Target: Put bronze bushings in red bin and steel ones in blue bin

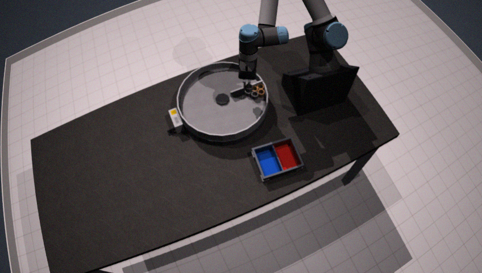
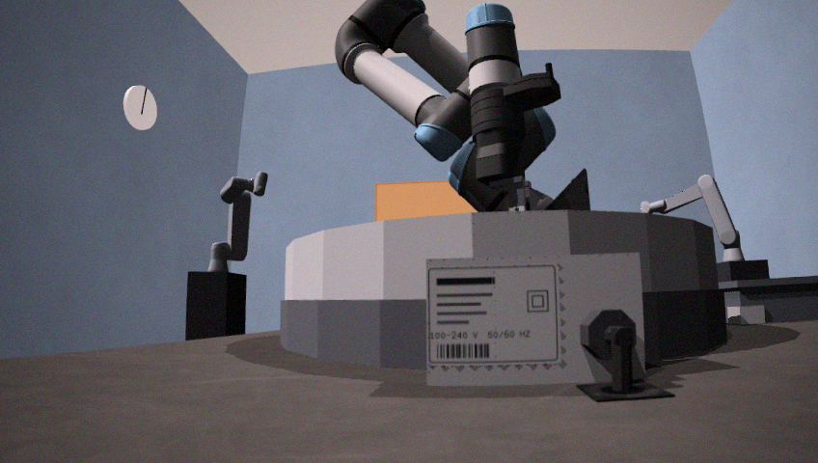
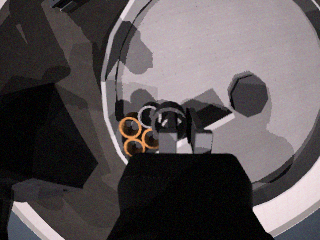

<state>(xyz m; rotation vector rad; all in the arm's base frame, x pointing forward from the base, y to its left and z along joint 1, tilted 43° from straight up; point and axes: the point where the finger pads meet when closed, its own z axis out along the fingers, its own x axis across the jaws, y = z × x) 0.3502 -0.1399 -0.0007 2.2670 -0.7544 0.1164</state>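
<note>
The red bin lies 320 mm to the left of my hand, 120 mm below it and 20 mm ahead of it. From my hand the other things lie so: grey turntable (100 mm below, 100 mm ahead, 50 mm to the right).
</note>
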